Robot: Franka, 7 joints.
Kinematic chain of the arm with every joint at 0, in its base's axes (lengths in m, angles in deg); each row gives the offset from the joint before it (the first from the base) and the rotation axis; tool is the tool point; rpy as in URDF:
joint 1: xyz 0 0 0.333 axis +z
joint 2: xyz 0 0 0 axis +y
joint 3: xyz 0 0 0.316 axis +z
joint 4: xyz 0.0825 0 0 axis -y
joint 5: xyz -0.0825 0 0.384 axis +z
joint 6: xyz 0 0 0 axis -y
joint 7: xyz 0.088 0 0 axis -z
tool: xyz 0 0 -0.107 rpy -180 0 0
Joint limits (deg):
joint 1: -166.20..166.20
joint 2: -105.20..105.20
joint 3: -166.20..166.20
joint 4: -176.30..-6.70
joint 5: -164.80..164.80
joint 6: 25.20..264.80
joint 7: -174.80..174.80
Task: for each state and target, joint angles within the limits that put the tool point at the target. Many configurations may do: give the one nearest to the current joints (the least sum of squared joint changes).
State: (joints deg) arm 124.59 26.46 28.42 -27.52 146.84 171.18 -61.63
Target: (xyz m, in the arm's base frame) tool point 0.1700 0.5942 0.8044
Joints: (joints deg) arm 79.95 22.86 0.44 -39.26 143.20 193.94 -61.63
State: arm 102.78 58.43 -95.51 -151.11 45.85 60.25 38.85
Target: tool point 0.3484 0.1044 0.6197
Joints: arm 109.45 66.11 -138.54 -119.22 44.58 65.39 38.85
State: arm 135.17 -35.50 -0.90 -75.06 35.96 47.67 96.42
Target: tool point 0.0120 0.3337 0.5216
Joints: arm 112.81 -18.14 -28.98 -121.31 19.14 43.43 96.42
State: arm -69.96 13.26 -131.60 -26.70 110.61 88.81 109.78
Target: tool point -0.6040 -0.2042 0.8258
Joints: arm -118.23 46.17 -105.96 -56.33 106.84 99.00 109.78
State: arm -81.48 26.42 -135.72 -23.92 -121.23 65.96 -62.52
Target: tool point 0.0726 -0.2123 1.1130
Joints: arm -72.71 26.33 -141.39 -21.05 -124.59 83.83 -62.52
